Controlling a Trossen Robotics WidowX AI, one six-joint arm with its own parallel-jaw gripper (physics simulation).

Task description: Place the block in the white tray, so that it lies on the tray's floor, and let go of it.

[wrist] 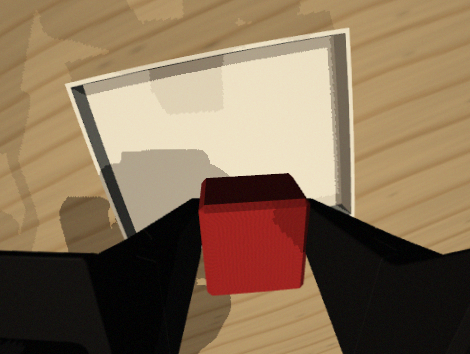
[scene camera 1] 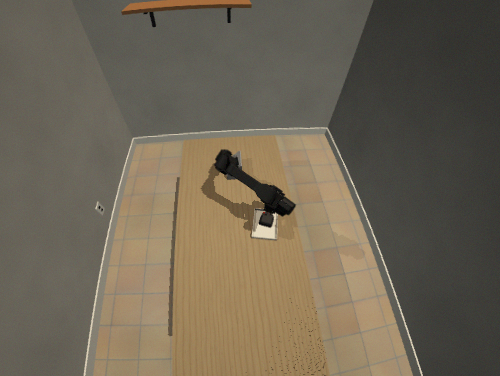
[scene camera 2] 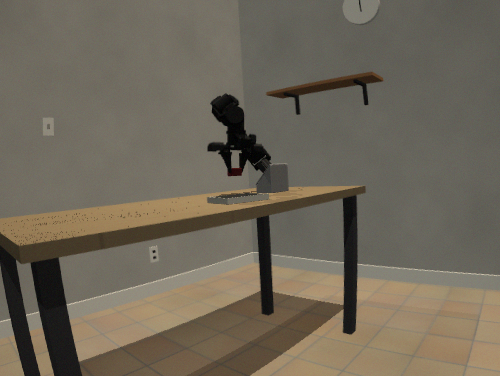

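Pixels of known places: gripper, fingertip midpoint: [wrist: 251, 209] [scene camera 1: 267, 217] [scene camera 2: 235, 173]; arm's base, origin of the base link: [scene camera 2: 270, 172].
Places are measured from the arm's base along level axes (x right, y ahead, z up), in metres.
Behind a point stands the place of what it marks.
A red block [scene camera 2: 234, 172] @(x -0.129, y 0.393, z 0.011 m) [wrist: 254, 245] @(x -0.118, y 0.377, z 0.026 m) is held between the two black fingertips. My gripper [scene camera 2: 235, 171] @(x -0.122, y 0.380, z 0.009 m) [wrist: 251, 209] @(x -0.122, y 0.380, z 0.009 m) is shut on it, and in the scene camera 2 view it hangs well above the tray. The white tray [scene camera 1: 264, 238] @(x -0.100, y 0.457, z -0.075 m) [scene camera 2: 245, 199] @(x -0.179, y 0.405, z -0.078 m) [wrist: 351, 125] @(x -0.104, y 0.456, z -0.068 m) lies flat on the table. In the wrist view the block covers part of the tray's near edge, and most of the tray's floor shows beyond it. In the scene camera 1 view the arm and gripper hide the block and the tray's far right part.
The wooden table [scene camera 1: 225, 300] @(x 0.135, y 0.731, z -0.088 m) [scene camera 2: 150, 212] @(x -0.059, y 0.702, z -0.088 m) bears the tray and the arm's grey base [scene camera 2: 278, 177] @(x -0.042, y 0.001, z -0.024 m). The table's long edge runs close by the tray. A wooden shelf [scene camera 1: 187, 6] [scene camera 2: 325, 85] is on the wall, high above the table.
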